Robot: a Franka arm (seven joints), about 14 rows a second.
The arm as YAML. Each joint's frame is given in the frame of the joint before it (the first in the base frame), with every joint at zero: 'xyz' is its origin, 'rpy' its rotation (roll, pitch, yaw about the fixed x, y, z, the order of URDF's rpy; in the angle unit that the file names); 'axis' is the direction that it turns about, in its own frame. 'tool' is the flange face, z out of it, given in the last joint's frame.
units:
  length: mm
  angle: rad
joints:
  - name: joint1
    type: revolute
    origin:
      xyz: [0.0, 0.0, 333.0]
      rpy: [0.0, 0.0, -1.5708]
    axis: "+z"
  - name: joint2
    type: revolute
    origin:
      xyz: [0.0, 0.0, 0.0]
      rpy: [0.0, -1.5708, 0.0]
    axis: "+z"
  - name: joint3
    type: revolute
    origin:
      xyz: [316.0, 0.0, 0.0]
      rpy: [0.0, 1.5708, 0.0]
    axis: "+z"
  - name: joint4
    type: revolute
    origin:
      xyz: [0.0, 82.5, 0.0]
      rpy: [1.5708, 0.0, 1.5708]
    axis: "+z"
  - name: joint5
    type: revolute
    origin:
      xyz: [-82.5, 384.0, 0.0]
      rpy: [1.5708, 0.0, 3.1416]
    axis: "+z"
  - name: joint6
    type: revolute
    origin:
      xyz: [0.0, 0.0, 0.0]
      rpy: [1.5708, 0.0, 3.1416]
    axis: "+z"
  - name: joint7
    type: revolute
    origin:
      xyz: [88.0, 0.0, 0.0]
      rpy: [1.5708, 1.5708, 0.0]
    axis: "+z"
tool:
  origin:
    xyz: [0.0, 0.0, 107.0]
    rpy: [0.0, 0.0, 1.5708]
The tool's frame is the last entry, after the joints.
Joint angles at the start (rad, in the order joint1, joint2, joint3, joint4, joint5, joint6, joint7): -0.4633, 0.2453, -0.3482, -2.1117, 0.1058, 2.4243, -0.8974
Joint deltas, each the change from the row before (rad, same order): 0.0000, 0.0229, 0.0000, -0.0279, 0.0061, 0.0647, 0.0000; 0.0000, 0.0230, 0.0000, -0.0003, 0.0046, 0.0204, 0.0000; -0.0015, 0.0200, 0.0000, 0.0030, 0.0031, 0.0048, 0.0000; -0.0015, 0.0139, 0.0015, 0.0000, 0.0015, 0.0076, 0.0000; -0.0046, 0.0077, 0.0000, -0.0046, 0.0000, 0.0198, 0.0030; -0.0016, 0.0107, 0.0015, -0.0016, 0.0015, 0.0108, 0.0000; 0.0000, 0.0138, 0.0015, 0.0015, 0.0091, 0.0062, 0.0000; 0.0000, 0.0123, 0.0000, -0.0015, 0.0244, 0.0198, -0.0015; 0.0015, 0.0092, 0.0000, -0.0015, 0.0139, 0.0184, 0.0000; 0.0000, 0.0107, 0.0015, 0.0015, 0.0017, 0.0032, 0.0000; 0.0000, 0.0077, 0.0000, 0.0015, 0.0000, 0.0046, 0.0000; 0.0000, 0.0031, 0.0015, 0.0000, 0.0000, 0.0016, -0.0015; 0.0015, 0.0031, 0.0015, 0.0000, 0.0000, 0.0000, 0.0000; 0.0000, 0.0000, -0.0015, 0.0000, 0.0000, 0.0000, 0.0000; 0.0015, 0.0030, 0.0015, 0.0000, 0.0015, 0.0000, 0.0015
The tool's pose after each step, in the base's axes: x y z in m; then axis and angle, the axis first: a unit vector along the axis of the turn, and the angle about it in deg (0 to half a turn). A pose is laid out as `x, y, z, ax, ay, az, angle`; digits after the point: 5 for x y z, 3 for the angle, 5 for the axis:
0.40037, -0.41791, 0.29550, 0.99962, 0.00812, 0.02630, 175.002
0.40068, -0.41894, 0.28484, 0.99970, 0.00675, 0.02353, 174.808
0.40019, -0.42007, 0.27562, 0.99983, 0.00525, 0.01789, 175.057
0.39989, -0.42028, 0.26867, 0.99988, 0.00489, 0.01456, 175.136
0.39753, -0.42238, 0.26454, 0.99988, 0.00117, 0.01570, 174.639
0.39703, -0.42255, 0.25901, 0.99990, 0.00068, 0.01423, 174.558
0.39741, -0.42234, 0.25258, 0.99992, -0.00193, 0.01283, 174.793
0.39702, -0.42328, 0.24721, 0.99977, -0.01084, 0.01857, 174.768
0.39742, -0.42355, 0.24341, 0.99962, -0.01563, 0.02277, 174.502
0.39775, -0.42310, 0.23835, 0.99968, -0.01538, 0.02002, 174.631
0.39781, -0.42345, 0.23517, 0.99971, -0.01513, 0.01851, 174.557
0.39824, -0.42284, 0.23352, 0.99975, -0.01364, 0.01773, 174.593
0.39921, -0.42149, 0.23171, 0.99979, -0.01215, 0.01654, 174.704
0.39860, -0.42210, 0.23183, 0.99978, -0.01283, 0.01638, 174.673
0.39954, -0.42078, 0.23007, 0.99980, -0.01273, 0.01559, 174.811

